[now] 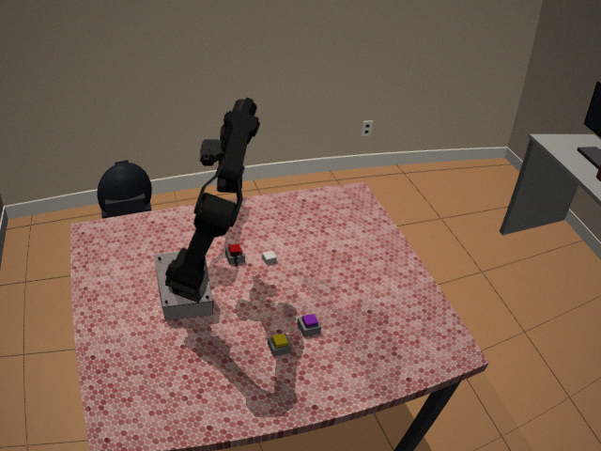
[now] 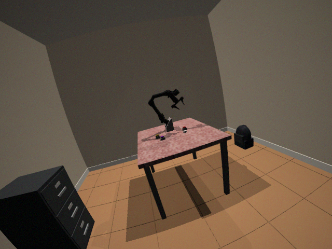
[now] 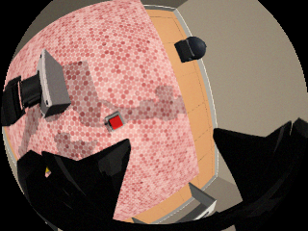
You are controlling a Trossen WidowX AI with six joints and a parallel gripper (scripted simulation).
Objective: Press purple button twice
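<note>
Now: the purple button 110 mm ahead of my gripper tip, 350 mm to the right of it and 250 mm below it. The rest, counted from my gripper tip: yellow button: 10 mm ahead, 390 mm to the right, 250 mm below; red button: 20 mm ahead, 30 mm to the right, 250 mm below.
</note>
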